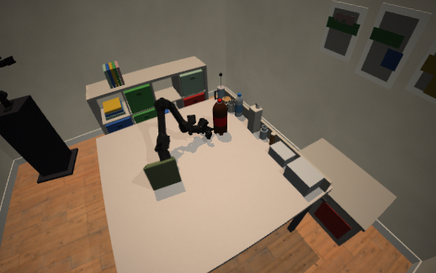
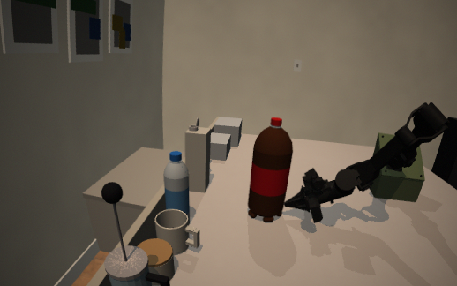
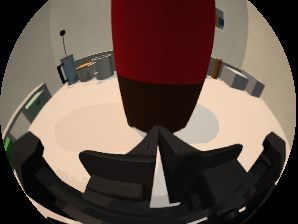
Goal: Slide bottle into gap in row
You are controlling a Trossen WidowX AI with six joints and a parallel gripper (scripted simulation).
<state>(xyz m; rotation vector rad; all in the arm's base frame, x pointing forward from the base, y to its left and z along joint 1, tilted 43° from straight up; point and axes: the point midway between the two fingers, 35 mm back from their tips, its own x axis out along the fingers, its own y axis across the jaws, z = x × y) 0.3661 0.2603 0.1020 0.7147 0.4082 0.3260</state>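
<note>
The dark cola bottle lies 90 mm ahead of my hand, 90 mm above it and 10 mm to the left of it. Round my hand: water bottle: 310 mm ahead, 150 mm to the left, 50 mm above; lidded jar: 340 mm to the left, 270 mm ahead, 20 mm below.
</note>
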